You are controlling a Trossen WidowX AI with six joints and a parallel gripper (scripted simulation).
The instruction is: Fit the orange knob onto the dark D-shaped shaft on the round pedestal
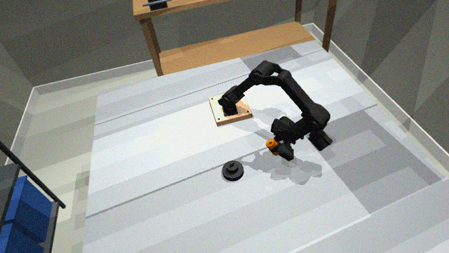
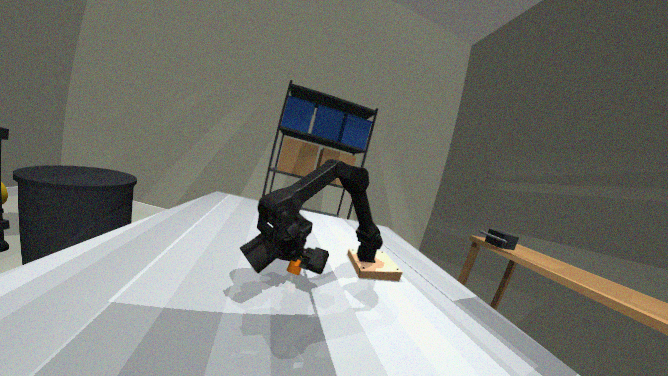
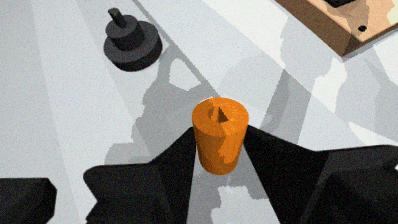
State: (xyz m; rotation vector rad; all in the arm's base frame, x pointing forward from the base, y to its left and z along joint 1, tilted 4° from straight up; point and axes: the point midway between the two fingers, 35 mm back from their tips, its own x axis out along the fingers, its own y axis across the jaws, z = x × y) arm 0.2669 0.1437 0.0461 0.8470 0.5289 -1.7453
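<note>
Now: gripper tip 1 cm to the right of the orange knob. The rest, counted from my gripper tip: dark round pedestal (17 cm to the right, 6 cm ahead).
</note>
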